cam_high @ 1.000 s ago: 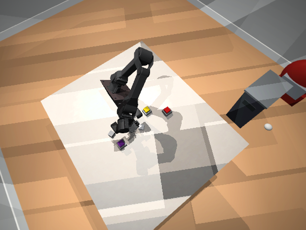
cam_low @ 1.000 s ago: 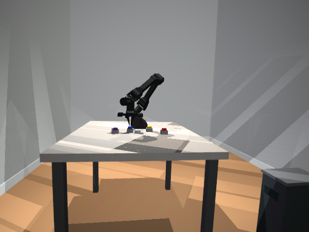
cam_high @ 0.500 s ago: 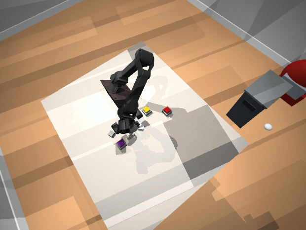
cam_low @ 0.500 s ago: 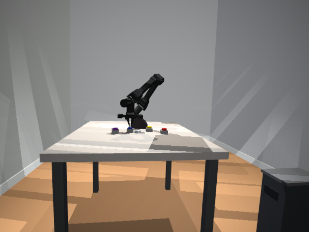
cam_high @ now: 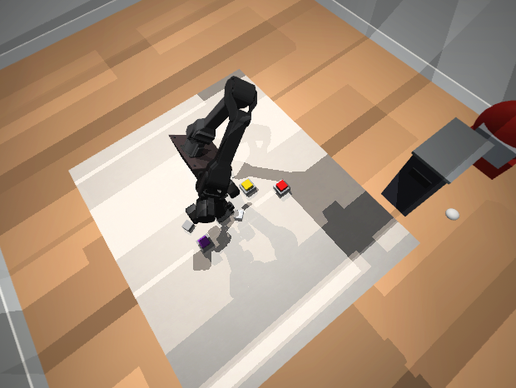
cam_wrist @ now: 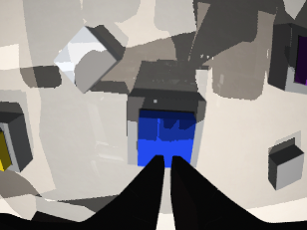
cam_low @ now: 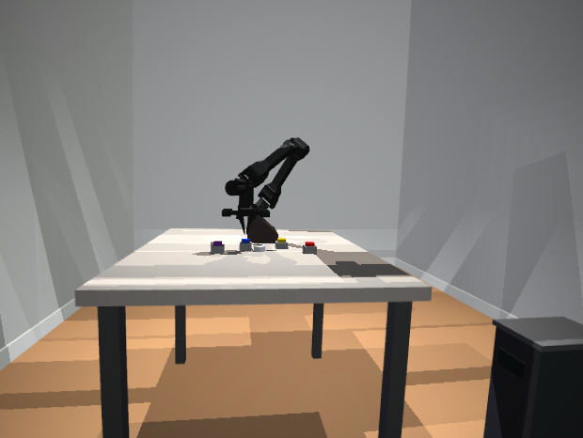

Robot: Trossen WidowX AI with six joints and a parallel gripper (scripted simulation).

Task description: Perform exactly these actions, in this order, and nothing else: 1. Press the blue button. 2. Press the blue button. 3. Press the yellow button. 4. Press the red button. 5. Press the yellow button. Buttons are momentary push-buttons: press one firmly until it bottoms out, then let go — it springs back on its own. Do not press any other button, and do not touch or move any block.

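My gripper tip is now 30 mm above the blue button. Also, from my gripper tip: white block (50 mm ahead, 50 mm to the left, 50 mm below); grey block (40 mm behind, 120 mm to the right, 50 mm below); purple button (60 mm ahead, 110 mm to the right, 30 mm below).
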